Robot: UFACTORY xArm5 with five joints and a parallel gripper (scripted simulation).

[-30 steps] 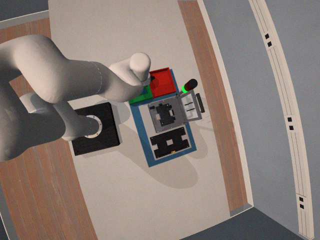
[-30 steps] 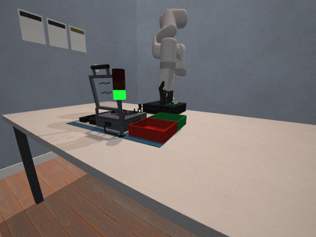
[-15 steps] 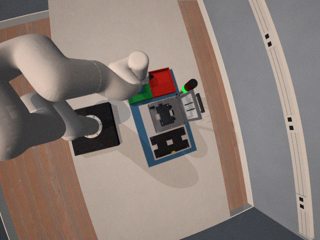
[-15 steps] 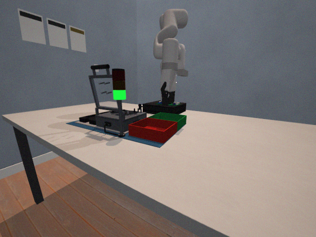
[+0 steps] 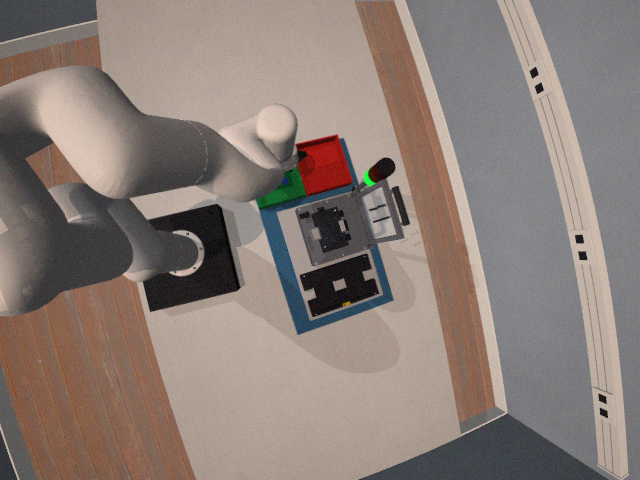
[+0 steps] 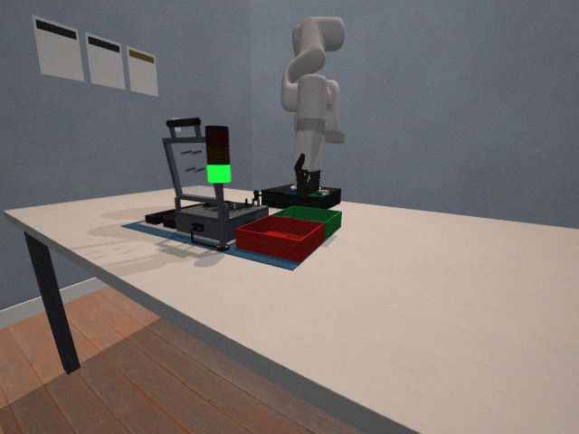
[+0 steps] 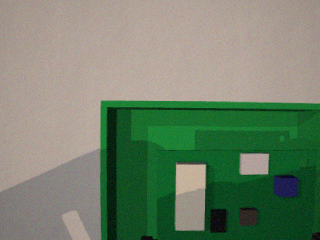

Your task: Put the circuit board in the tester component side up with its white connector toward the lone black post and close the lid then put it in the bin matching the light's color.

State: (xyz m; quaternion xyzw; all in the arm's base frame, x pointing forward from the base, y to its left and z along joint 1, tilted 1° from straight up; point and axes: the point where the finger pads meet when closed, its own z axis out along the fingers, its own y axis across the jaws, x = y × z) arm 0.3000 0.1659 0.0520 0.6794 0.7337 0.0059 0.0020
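The green bin is 10 cm below my hand. Also, from my hand: black block 5 cm ahead, 14 cm to the right, 2 cm below; then red bin 15 cm ahead, 1 cm to the left, 10 cm below; then green circuit board 1 cm below.
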